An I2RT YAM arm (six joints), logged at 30 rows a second.
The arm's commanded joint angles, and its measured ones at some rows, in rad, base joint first. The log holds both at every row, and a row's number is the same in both.
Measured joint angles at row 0: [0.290, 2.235, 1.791, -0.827, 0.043, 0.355]
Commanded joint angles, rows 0 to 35: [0.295, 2.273, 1.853, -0.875, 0.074, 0.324]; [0.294, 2.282, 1.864, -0.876, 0.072, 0.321]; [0.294, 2.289, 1.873, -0.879, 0.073, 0.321]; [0.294, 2.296, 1.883, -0.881, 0.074, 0.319]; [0.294, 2.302, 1.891, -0.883, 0.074, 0.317]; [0.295, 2.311, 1.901, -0.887, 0.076, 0.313]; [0.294, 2.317, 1.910, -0.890, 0.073, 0.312]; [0.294, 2.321, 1.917, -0.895, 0.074, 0.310]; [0.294, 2.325, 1.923, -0.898, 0.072, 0.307]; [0.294, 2.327, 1.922, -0.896, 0.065, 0.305]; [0.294, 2.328, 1.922, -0.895, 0.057, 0.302]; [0.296, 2.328, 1.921, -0.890, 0.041, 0.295]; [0.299, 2.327, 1.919, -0.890, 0.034, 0.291]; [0.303, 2.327, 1.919, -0.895, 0.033, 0.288]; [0.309, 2.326, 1.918, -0.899, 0.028, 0.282]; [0.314, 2.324, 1.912, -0.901, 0.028, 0.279]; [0.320, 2.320, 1.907, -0.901, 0.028, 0.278]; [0.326, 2.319, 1.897, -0.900, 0.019, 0.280]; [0.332, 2.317, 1.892, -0.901, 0.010, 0.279]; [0.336, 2.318, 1.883, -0.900, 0.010, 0.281]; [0.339, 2.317, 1.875, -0.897, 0.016, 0.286]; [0.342, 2.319, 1.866, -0.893, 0.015, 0.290]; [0.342, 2.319, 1.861, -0.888, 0.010, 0.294]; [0.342, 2.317, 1.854, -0.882, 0.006, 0.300]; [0.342, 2.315, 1.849, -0.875, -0.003, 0.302]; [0.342, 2.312, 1.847, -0.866, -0.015, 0.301]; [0.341, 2.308, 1.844, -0.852, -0.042, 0.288]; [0.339, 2.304, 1.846, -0.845, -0.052, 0.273]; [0.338, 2.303, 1.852, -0.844, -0.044, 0.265]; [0.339, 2.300, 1.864, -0.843, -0.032, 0.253]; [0.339, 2.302, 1.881, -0.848, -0.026, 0.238]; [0.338, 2.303, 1.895, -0.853, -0.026, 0.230]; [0.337, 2.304, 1.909, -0.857, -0.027, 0.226]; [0.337, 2.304, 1.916, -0.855, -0.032, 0.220]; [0.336, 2.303, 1.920, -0.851, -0.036, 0.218]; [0.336, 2.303, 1.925, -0.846, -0.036, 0.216]
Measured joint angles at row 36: [0.334, 2.308, 1.890, -0.849, -0.015, 0.238]
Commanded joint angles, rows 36 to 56: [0.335, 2.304, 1.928, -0.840, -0.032, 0.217]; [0.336, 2.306, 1.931, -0.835, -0.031, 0.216]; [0.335, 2.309, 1.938, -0.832, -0.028, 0.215]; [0.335, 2.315, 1.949, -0.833, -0.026, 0.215]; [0.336, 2.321, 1.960, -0.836, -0.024, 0.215]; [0.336, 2.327, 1.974, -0.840, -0.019, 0.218]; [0.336, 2.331, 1.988, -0.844, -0.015, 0.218]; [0.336, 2.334, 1.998, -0.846, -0.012, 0.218]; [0.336, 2.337, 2.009, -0.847, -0.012, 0.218]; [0.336, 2.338, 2.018, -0.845, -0.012, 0.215]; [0.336, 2.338, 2.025, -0.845, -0.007, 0.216]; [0.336, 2.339, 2.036, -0.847, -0.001, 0.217]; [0.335, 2.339, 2.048, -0.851, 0.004, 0.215]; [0.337, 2.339, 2.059, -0.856, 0.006, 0.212]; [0.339, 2.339, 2.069, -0.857, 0.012, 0.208]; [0.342, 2.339, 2.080, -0.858, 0.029, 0.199]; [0.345, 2.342, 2.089, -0.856, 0.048, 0.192]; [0.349, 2.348, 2.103, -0.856, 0.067, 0.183]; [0.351, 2.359, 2.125, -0.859, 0.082, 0.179]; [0.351, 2.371, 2.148, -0.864, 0.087, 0.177]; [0.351, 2.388, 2.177, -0.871, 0.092, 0.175]
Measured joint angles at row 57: [0.344, 2.339, 2.125, -0.847, 0.037, 0.197]
